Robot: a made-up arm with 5 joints.
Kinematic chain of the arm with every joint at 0, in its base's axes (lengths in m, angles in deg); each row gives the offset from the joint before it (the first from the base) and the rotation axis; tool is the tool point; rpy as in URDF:
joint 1: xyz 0.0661 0 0.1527 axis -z
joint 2: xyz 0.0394 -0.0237 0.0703 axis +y
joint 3: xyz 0.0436 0 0.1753 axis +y
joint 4: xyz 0.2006 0 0.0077 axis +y
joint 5: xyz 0.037 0.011 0 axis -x
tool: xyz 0 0 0 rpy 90 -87.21 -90
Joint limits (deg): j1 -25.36..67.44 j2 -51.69..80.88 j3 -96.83..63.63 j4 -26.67..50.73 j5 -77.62..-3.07
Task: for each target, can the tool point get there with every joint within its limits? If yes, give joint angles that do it. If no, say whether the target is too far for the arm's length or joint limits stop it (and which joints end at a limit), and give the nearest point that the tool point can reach.
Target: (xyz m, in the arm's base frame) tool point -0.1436 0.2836 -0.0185
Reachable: no: joint limits stop it (at a limit: joint 1, joint 2) | nearest point 0.1010 0.0025 0.0607 | short by 0.381 m
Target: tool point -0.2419 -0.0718 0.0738
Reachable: no: joint limits stop it (at a limit: joint 1, joint 2, joint 3) | nearest point 0.0635 -0.0268 0.0813 | short by 0.309 m
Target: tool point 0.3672 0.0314 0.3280
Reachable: yes | joints -8.36 -0.56 15.34 32.10 -50.77
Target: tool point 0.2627 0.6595 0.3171
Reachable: no: too far | nearest point 0.4761 0.1803 0.3143 | short by 0.525 m
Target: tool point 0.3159 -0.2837 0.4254
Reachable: yes | joints 46.71 25.62 -44.45 32.64 -35.45
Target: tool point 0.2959 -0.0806 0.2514
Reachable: yes | joints 16.34 -5.77 43.39 29.38 -31.07
